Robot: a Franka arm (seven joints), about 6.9 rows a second.
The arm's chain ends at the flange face. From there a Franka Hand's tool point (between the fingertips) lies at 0.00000 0.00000 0.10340 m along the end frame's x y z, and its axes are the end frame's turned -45 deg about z.
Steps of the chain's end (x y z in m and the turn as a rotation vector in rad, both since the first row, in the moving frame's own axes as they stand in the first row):
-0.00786, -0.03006, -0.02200, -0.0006, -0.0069, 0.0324
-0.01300, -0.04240, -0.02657, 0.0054, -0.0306, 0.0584
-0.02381, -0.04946, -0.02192, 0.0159, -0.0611, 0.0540
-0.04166, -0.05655, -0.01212, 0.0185, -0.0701, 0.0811
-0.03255, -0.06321, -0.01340, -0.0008, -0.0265, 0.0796
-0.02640, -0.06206, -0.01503, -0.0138, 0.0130, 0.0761
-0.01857, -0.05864, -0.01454, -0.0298, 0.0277, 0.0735
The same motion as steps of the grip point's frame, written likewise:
0.01516, -0.02728, -0.02200, 0.0045, -0.0053, 0.0324
0.01902, -0.04186, -0.02662, 0.0255, -0.0178, 0.0584
0.01499, -0.05752, -0.02213, 0.0544, -0.0320, 0.0540
0.00703, -0.07606, -0.01239, 0.0626, -0.0365, 0.0811
0.01976, -0.06967, -0.01344, 0.0182, -0.0193, 0.0796
0.02508, -0.06060, -0.01505, -0.0190, -0.0006, 0.0761
0.02803, -0.05040, -0.01463, -0.0407, -0.0015, 0.0735

